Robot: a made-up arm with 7 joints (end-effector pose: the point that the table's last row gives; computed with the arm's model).
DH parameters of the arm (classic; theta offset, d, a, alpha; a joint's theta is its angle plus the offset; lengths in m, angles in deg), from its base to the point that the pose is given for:
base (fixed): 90 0.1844 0 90
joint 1: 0 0.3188 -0.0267 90
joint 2: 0 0.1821 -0.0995 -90
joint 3: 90 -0.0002 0.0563 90
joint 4: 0 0.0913 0.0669 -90
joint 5: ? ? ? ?
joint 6: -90 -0.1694 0.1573 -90
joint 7: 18.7 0 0.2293 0
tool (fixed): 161.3 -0.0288 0 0
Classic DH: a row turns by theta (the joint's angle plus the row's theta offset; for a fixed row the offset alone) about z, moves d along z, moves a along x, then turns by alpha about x.
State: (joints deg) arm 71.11 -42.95 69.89 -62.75 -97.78 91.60 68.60
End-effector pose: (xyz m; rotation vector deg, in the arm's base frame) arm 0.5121 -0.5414 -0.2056 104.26 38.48 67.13
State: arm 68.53 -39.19 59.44 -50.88 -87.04 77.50 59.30
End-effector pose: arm 0.4721 -0.5675 -0.1040 81.26 26.26 62.76
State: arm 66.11 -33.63 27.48 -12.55 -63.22 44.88 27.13
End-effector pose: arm 0.4560 -0.4439 0.2019 30.13 8.37 47.42
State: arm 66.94 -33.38 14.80 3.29 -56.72 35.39 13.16
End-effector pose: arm 0.4615 -0.3279 0.2891 16.28 6.51 41.43
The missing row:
joint 5: 0 0.3942 0.0804 90
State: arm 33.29 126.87 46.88 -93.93 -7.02 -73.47 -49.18
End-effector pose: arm -0.0871 0.0060 0.2941 105.93 99.83 52.75
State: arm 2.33 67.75 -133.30 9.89 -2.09 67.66 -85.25
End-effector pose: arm 0.5096 -0.2846 -0.3667 106.31 -19.03 58.54
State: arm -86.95 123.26 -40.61 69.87 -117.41 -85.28 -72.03
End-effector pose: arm -0.1304 -0.3174 0.2354 -97.80 -14.96 -90.74
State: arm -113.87 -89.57 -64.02 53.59 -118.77 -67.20 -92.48
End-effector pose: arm 0.5879 -0.2862 0.0484 60.07 -34.02 -146.12
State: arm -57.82 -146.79 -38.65 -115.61 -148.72 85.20 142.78
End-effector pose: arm 0.4022 -0.3670 0.5251 -6.66 15.17 148.14
